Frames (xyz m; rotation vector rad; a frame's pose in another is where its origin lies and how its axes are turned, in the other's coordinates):
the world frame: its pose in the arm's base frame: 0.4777 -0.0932 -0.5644 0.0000 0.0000 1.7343
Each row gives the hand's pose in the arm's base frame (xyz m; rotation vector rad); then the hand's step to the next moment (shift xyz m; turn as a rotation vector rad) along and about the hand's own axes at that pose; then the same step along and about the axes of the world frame.
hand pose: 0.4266 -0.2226 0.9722 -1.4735 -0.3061 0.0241
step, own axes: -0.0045 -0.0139 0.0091 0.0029 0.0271 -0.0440
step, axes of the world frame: 0.0078 0.0075 0.0134 -0.0417 -0.0103 -0.0289
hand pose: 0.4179 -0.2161 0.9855 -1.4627 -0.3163 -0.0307
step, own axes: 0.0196 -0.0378 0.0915 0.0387 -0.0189 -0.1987
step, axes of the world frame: 0.0885 -0.0077 0.0480 -0.1991 -0.0394 0.0125
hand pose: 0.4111 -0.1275 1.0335 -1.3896 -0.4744 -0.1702
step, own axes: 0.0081 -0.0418 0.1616 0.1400 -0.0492 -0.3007
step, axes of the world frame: 0.1555 0.0197 0.0580 -0.3028 -0.1250 0.0715
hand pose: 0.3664 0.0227 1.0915 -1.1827 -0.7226 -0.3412
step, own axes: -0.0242 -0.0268 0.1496 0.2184 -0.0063 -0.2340
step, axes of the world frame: 0.1374 0.0617 0.0317 -0.2271 -0.1992 0.1061
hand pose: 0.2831 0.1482 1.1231 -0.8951 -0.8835 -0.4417
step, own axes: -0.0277 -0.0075 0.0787 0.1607 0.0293 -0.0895
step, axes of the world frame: 0.0685 0.0478 0.0062 -0.0783 -0.1443 0.0880
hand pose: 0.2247 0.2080 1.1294 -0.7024 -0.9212 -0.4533
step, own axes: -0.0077 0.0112 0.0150 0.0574 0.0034 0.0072
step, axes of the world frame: 0.0197 0.0024 -0.0042 -0.0008 -0.0292 0.0500
